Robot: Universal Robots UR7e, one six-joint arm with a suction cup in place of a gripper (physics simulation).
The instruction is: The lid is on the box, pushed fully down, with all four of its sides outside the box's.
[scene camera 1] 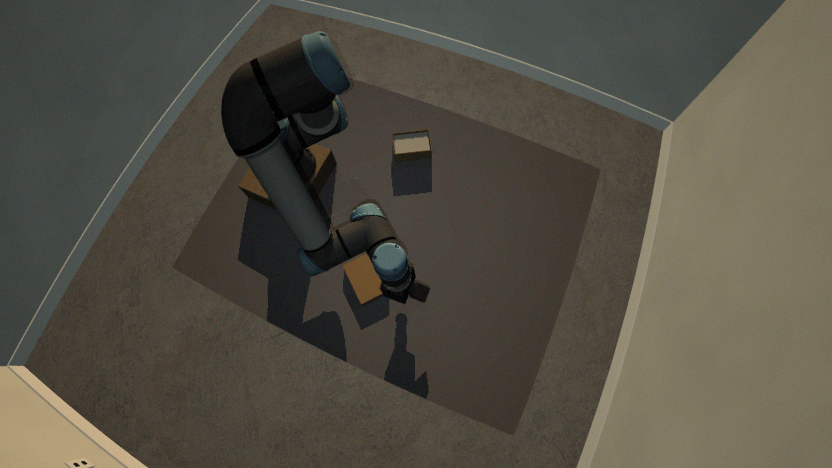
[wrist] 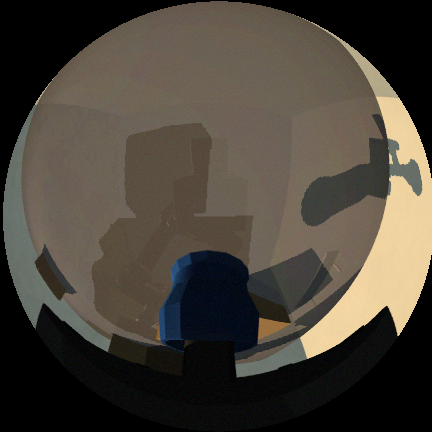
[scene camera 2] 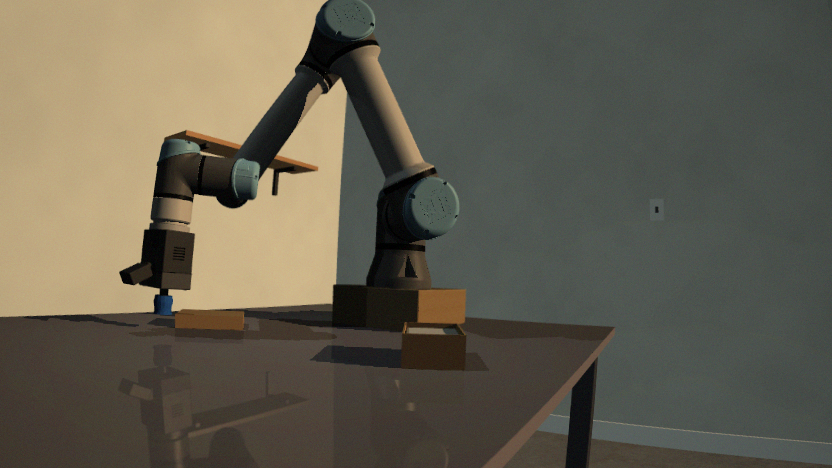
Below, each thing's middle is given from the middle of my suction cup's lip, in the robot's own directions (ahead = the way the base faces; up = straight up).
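Lid (scene camera 2: 186, 318): my suction cup 30 mm above it, 110 mm past it. Box (scene camera 2: 440, 346): 20 mm below my suction cup, 150 mm behind, 470 mm to the left. Going by their middles, lid nearest to my suction cup of the things named here.
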